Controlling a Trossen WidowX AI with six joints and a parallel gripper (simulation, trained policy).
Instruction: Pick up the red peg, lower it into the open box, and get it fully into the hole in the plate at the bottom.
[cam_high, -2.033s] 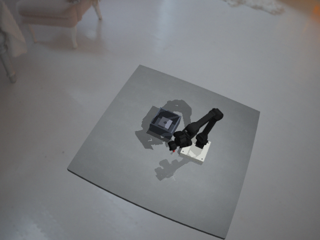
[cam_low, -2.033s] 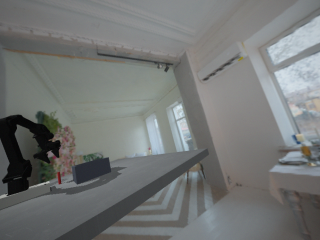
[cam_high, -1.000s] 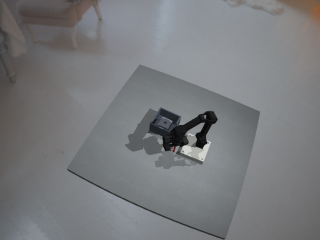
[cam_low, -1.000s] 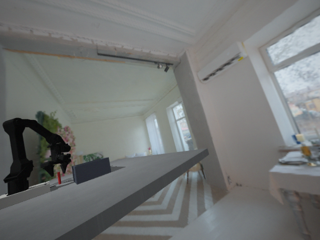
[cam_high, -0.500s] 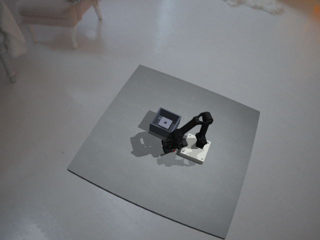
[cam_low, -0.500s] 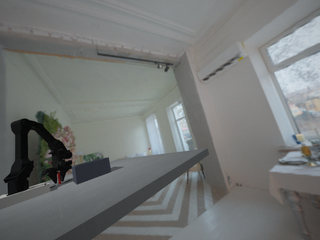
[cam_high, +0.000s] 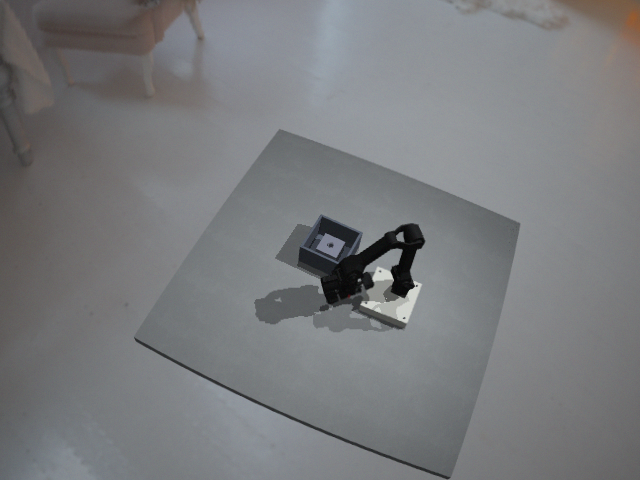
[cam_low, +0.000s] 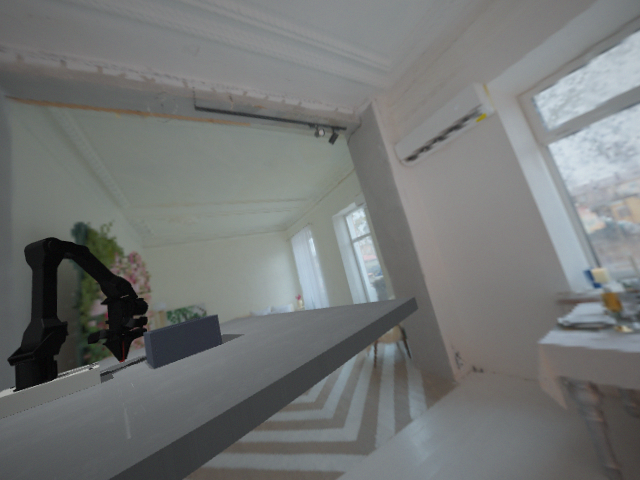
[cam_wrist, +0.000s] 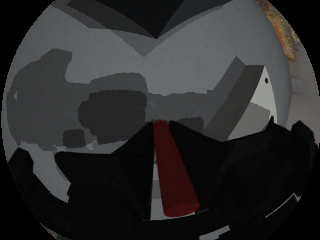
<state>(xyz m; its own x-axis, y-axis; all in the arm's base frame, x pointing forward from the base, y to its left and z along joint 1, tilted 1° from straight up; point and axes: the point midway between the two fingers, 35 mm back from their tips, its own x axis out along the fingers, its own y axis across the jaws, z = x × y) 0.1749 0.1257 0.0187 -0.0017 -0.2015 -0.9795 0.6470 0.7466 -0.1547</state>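
The plate lies 160 mm to the right of my gripper tip, 160 mm ahead of it and 20 mm above it. From my gripper tip the other things lie so: red peg: 30 mm above, 10 mm to the left; then dark grey box: 160 mm to the right, 160 mm ahead.
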